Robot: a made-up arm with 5 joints.
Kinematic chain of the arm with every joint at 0, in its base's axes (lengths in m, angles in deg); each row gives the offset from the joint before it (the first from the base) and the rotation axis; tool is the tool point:
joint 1: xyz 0 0 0.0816 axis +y
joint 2: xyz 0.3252 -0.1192 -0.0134 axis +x
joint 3: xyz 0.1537 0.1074 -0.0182 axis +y
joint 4: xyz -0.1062 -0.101 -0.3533 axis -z
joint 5: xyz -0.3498 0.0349 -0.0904 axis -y
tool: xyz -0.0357 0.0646 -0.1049
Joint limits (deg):
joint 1: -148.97..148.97
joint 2: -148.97..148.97
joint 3: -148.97..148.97
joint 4: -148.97..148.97
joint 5: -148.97..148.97
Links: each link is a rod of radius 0.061 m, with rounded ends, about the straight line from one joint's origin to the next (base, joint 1, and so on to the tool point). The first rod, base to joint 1, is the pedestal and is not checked.
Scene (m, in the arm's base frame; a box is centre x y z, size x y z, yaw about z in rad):
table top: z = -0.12
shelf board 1: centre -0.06 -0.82 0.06 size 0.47 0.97 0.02 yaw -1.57
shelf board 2: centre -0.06 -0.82 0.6 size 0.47 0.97 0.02 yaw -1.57
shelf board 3: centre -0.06 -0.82 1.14 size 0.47 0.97 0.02 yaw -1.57
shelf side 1: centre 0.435 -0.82 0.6 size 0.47 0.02 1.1 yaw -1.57
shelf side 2: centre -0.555 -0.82 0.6 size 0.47 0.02 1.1 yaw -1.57
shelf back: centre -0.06 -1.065 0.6 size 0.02 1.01 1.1 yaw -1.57
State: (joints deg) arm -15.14 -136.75 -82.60 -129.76 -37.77
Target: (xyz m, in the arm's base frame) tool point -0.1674 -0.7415 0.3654
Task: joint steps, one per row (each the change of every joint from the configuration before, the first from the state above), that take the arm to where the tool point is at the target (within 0.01 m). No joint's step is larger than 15 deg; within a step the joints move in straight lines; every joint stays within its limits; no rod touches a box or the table.
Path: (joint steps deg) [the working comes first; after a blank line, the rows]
Joints at the target: -64.17 -87.49 -13.22 -58.05 -36.06
Straight joint move there: touches shelf board 2.

1: -10.77 -3.05 12.07 9.00 -0.37
2: -10.76 -3.06 12.08 9.00 -0.37
3: -10.77 -3.06 12.07 9.00 -0.38
4: -10.77 -3.05 12.07 9.00 -0.37
5: 11.79 13.95 13.68 9.79 -3.80
6: 11.78 13.94 13.68 9.79 -3.80
7: 11.79 13.95 13.68 9.79 -3.80
8: 11.78 13.95 13.68 9.79 -3.80
9: -13.28 1.42 -8.41 -0.86 4.60
10: -13.27 1.42 -8.41 -0.86 4.60
11: -13.28 1.42 -8.40 -0.87 4.60
12: -13.27 1.43 -8.41 -0.86 4.60

